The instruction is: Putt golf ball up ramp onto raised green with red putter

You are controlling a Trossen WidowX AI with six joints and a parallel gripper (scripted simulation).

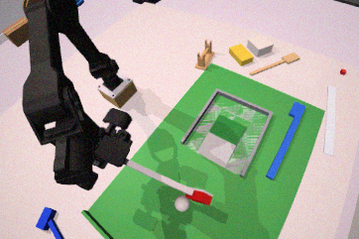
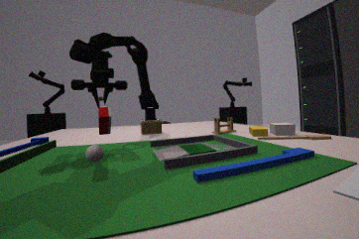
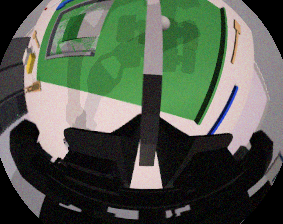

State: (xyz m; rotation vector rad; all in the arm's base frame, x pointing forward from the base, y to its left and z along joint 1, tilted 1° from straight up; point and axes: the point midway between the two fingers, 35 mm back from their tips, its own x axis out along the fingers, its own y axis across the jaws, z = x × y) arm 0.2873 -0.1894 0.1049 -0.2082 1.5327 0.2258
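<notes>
Now: the red putter 11 cm ahead of my gripper tip and 4 cm to the left of it. Round my gripper tip: wooden stand: 54 cm to the left, 10 cm below, 10 cm behind; then dark green bar: 21 cm ahead, 17 cm to the right, 12 cm below; then white golf ball: 18 cm ahead, 11 cm below, 3 cm to the left.
</notes>
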